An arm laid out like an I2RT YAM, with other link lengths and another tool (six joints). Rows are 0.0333 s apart.
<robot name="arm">
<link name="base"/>
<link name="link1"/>
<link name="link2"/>
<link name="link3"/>
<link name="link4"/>
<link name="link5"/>
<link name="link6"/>
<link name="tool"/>
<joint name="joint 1" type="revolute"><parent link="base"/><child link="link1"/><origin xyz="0 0 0.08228" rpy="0 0 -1.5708"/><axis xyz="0 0 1"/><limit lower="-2.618" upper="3.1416"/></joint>
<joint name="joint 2" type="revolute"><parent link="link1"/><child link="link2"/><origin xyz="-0.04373 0.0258 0.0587" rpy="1.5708 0 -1.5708"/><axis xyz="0 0 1"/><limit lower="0" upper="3.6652"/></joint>
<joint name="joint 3" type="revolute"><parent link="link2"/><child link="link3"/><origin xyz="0.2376 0 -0.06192" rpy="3.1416 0 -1.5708"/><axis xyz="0 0 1"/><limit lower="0" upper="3.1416"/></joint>
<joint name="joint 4" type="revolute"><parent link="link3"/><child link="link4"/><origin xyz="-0.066 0.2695 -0.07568" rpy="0 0 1.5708"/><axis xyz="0 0 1"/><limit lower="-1.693" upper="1.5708"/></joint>
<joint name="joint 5" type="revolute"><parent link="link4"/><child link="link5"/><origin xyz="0.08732 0.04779 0.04" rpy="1.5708 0 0"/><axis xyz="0 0 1"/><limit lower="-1.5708" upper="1.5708"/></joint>
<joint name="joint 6" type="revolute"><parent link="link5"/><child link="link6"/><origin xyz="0.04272 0 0.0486" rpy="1.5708 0 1.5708"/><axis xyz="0 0 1"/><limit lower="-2.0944" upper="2.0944"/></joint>
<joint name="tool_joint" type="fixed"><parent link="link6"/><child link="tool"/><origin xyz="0.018 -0.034 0.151" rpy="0.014 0 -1.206"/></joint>
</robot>
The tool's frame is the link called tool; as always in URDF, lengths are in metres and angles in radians.
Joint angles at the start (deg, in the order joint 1, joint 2, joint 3, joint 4, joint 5, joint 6):
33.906, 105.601, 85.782, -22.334, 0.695, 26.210
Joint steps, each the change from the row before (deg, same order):
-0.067, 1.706, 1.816, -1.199, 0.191, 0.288
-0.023, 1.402, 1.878, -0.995, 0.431, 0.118
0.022, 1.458, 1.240, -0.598, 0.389, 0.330
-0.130, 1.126, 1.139, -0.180, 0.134, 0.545
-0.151, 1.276, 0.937, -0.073, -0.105, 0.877
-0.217, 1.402, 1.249, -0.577, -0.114, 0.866
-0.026, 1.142, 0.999, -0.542, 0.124, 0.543
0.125, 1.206, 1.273, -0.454, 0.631, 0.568
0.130, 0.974, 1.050, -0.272, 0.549, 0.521
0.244, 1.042, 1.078, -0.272, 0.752, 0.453
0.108, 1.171, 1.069, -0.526, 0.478, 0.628
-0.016, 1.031, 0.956, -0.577, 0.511, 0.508
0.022, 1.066, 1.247, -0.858, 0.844, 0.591
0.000, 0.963, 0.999, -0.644, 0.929, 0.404
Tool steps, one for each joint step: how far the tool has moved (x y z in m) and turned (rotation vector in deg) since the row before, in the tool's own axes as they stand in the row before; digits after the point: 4 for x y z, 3 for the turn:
-0.0004, 0.0025, 0.0063, -0.963, -0.559, 0.326
0.0024, -0.0001, 0.0038, -0.685, -0.019, 0.124
-0.0009, 0.0027, 0.0062, -0.854, -0.269, 0.297
0.0019, 0.0008, 0.0042, -0.278, 0.064, 0.630
-0.0001, 0.0023, 0.0061, -0.314, -0.258, 0.974
-0.0001, 0.0033, 0.0061, -0.585, -0.432, 1.006
-0.0010, 0.0024, 0.0050, -0.619, -0.320, 0.546
0.0006, 0.0007, 0.0042, -0.641, 0.189, 0.460
0.0007, 0.0000, 0.0033, -0.436, 0.247, 0.413
0.0000, -0.0002, 0.0035, -0.539, 0.327, 0.256
-0.0011, 0.0020, 0.0048, -0.740, -0.049, 0.506
-0.0001, 0.0030, 0.0041, -0.834, 0.033, 0.469
0.0010, 0.0028, 0.0032, -1.034, 0.277, 0.511
0.0012, 0.0033, 0.0032, -1.034, 0.404, 0.335

